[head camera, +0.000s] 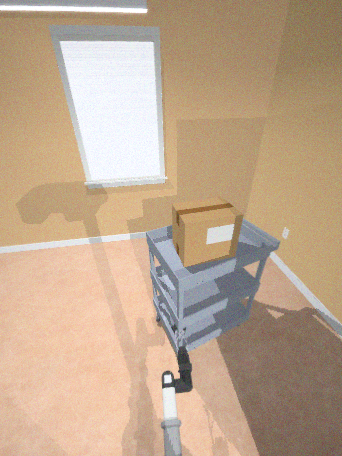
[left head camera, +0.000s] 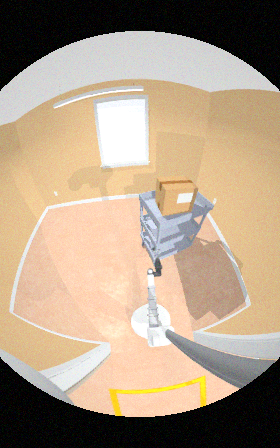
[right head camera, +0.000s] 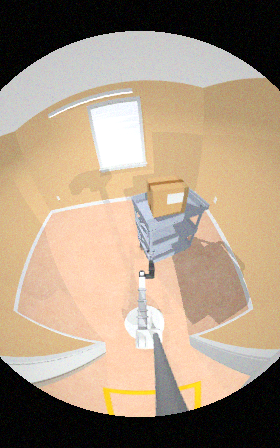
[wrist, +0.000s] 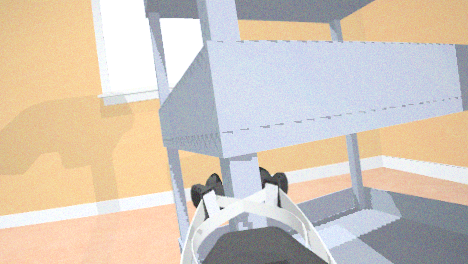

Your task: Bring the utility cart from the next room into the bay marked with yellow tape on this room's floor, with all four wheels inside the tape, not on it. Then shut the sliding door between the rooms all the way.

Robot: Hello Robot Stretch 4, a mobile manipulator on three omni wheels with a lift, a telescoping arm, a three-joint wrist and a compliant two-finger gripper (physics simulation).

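Places are measured from the robot's base along level axes (x ahead, y left, z up), in metres.
Pixels of known places: gripper, fingertip midpoint: (wrist: 238,184).
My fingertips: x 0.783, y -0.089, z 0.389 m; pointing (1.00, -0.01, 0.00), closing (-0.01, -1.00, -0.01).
Observation:
Ahead of a thing's pixels: the offset from my fingertips to its top centre. "*": to the spot under its first point.
The grey utility cart (head camera: 205,271) (left head camera: 172,221) (right head camera: 170,219) (wrist: 335,85) stands upright in the room ahead, near the far right corner. A cardboard box {0.233 m ahead, 0.174 m right, 0.656 m up} (head camera: 200,240) (left head camera: 172,199) (right head camera: 162,200) with a white label sits on its top shelf. My gripper (head camera: 179,334) (wrist: 238,184) is shut on the cart's near left corner post, below a shelf in the wrist view, with one fingertip on each side. Yellow tape (left head camera: 203,392) (right head camera: 108,402) marks the bay on the floor behind my base; part of its outline is cut off. The sliding door cannot be clearly made out.
My round white base (left head camera: 140,320) (right head camera: 132,325) stands between the cart and the doorway. Wall ends {* 1.122 m back, 0.555 m left, 0.275 m up} (left head camera: 85,362) (right head camera: 75,361) flank the opening behind it. The right wall's white baseboard {* 0.409 m ahead, 1.248 m right, 0.355 m down} (head camera: 305,290) runs close beside the cart. A window {* 1.535 m ahead, 0.446 m left, 1.097 m up} (head camera: 112,110) is in the far wall.

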